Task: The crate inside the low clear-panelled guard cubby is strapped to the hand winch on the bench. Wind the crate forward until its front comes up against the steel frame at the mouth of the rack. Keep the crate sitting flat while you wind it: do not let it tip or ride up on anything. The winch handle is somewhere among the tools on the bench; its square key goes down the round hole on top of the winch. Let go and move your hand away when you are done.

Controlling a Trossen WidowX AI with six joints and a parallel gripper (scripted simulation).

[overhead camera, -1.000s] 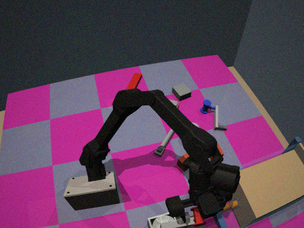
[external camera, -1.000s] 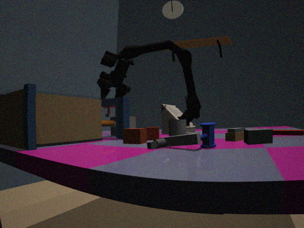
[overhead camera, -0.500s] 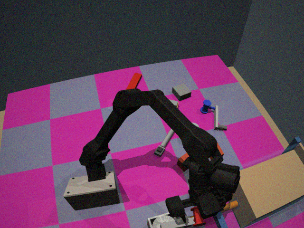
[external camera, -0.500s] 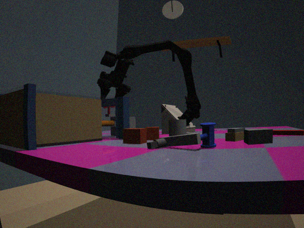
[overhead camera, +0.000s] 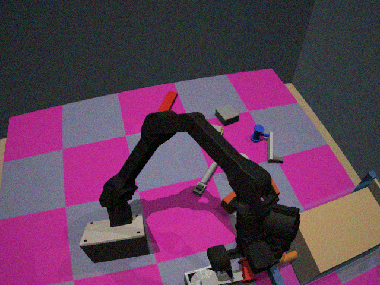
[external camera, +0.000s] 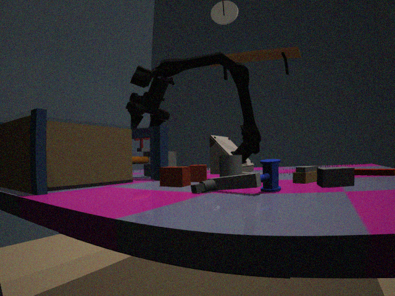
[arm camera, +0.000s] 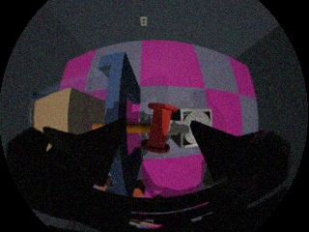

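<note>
My gripper tip is 20 mm above the red knob and 10 mm to the right of it. Also, from my gripper tip: winch handle with red hub (50 mm below, 40 mm behind, 10 mm to the left); winch (120 mm below, 110 mm behind, 10 mm to the left); blue steel frame (60 mm ahead, 50 mm below, 20 mm to the left).
</note>
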